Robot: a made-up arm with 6 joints. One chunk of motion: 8 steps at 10 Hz.
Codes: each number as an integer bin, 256 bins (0 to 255) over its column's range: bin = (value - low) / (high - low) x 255, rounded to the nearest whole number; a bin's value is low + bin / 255 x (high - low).
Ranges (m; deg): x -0.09..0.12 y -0.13..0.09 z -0.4..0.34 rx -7..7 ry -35..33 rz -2..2
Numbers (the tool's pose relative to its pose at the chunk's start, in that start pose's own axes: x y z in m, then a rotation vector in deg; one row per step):
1: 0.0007 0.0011 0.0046 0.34 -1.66 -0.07
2: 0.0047 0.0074 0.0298 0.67 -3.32 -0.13
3: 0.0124 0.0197 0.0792 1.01 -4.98 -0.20
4: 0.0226 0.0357 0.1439 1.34 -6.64 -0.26
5: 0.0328 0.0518 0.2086 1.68 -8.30 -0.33
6: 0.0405 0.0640 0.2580 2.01 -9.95 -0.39
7: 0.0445 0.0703 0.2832 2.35 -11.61 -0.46
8: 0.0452 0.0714 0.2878 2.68 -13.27 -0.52
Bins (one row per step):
1: 110 152 139 134 125 123
2: 115 159 148 140 119 119
3: 124 174 165 146 113 115
4: 137 192 187 152 106 111
5: 149 211 210 158 100 106
6: 158 225 227 164 94 103
7: 163 232 235 170 88 98
8: 164 233 237 176 81 94

